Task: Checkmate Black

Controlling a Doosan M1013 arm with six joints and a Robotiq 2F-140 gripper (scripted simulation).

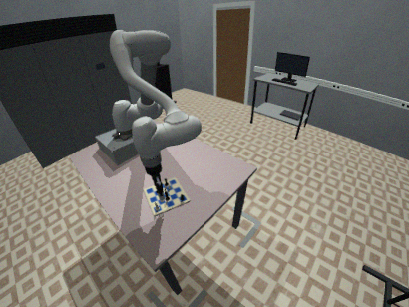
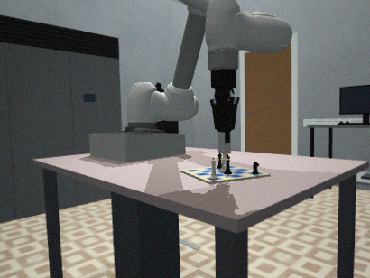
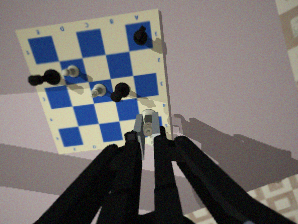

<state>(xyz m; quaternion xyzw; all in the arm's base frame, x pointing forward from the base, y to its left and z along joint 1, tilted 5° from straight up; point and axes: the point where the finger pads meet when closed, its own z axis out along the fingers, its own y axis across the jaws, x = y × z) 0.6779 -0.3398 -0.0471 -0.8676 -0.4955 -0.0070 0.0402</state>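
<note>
The tall white piece is 20 mm behind my hand, 30 mm to the right of it and 70 mm below it. From my hand the other things lie so: blue-and-cream chessboard 50 mm behind, 70 mm to the left, 110 mm below; then white pawn 60 mm behind, 120 mm to the left, 90 mm below; then white chess piece 30 mm below.
</note>
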